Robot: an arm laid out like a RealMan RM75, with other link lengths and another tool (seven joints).
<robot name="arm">
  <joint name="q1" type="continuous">
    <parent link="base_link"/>
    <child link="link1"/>
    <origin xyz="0 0 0.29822" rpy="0 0 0"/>
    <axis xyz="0 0 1"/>
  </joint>
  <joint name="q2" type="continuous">
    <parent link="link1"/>
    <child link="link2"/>
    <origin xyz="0 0 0" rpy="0 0 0"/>
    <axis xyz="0 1 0"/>
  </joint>
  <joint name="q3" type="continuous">
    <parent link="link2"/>
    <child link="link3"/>
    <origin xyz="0 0 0.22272" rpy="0 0 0"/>
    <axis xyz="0 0 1"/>
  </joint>
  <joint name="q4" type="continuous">
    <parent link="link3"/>
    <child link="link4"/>
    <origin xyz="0 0 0" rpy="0 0 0"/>
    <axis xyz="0 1 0"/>
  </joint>
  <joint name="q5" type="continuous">
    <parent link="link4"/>
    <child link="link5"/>
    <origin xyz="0 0 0.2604" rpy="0 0 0"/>
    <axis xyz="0 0 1"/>
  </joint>
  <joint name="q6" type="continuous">
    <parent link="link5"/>
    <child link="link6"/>
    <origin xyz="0 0 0" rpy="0 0 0"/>
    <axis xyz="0 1 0"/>
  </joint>
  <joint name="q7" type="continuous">
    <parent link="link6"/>
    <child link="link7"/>
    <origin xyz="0 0 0.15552" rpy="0 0 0"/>
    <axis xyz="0 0 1"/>
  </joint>
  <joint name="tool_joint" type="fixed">
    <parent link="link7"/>
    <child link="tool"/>
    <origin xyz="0.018 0.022 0.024" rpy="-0.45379 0 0.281"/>
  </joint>
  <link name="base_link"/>
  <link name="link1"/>
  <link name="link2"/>
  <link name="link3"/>
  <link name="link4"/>
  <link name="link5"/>
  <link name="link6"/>
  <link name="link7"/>
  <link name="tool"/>
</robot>
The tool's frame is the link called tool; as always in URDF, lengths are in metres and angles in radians. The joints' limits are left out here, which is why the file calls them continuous.
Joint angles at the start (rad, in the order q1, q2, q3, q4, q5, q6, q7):
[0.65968 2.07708 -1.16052 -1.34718 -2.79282 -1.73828 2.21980]
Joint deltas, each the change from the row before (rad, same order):
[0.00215 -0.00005 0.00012 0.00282 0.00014 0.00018 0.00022]
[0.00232 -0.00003 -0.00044 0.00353 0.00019 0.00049 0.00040]
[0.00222 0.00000 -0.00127 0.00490 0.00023 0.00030 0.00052]
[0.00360 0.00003 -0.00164 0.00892 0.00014 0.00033 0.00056]
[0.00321 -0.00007 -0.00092 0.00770 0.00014 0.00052 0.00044]
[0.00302 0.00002 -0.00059 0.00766 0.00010 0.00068 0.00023]
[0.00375 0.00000 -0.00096 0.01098 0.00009 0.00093 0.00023]
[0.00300 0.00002 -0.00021 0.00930 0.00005 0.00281 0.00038]
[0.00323 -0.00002 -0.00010 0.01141 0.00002 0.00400 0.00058]
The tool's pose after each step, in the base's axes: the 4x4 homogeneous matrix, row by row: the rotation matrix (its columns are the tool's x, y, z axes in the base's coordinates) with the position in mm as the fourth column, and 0 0 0 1 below. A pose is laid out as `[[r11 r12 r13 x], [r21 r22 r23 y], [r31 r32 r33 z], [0 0 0 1]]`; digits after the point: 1 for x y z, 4 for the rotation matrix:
[[0.6163 -0.7484 0.2452 193.5], [-0.7431 -0.6557 -0.1337 367.0], [0.2608 -0.0998 -0.9602 101.2], [0 0 0 1]]
[[0.6161 -0.7486 0.2450 193.2], [-0.7428 -0.6557 -0.1355 367.3], [0.2621 -0.0985 -0.9600 100.6], [0 0 0 1]]
[[0.6151 -0.7494 0.2450 193.2], [-0.7427 -0.6550 -0.1390 367.3], [0.2646 -0.0965 -0.9595 99.6], [0 0 0 1]]
[[0.6128 -0.7513 0.2449 193.5], [-0.7430 -0.6534 -0.1454 367.2], [0.2692 -0.0928 -0.9586 98.0], [0 0 0 1]]
[[0.6109 -0.7530 0.2445 193.7], [-0.7433 -0.6518 -0.1504 367.2], [0.2726 -0.0899 -0.9579 96.8], [0 0 0 1]]
[[0.6089 -0.7547 0.2440 194.0], [-0.7437 -0.6502 -0.1551 367.2], [0.2758 -0.0870 -0.9573 95.5], [0 0 0 1]]
[[0.6058 -0.7575 0.2434 194.7], [-0.7446 -0.6475 -0.1622 367.0], [0.2805 -0.0830 -0.9563 93.8], [0 0 0 1]]
[[0.6036 -0.7595 0.2425 195.4], [-0.7455 -0.6455 -0.1660 367.2], [0.2826 -0.0806 -0.9559 92.3], [0 0 0 1]]
[[0.6007 -0.7622 0.2412 196.3], [-0.7471 -0.6426 -0.1701 367.5], [0.2846 -0.0780 -0.9555 90.6], [0 0 0 1]]

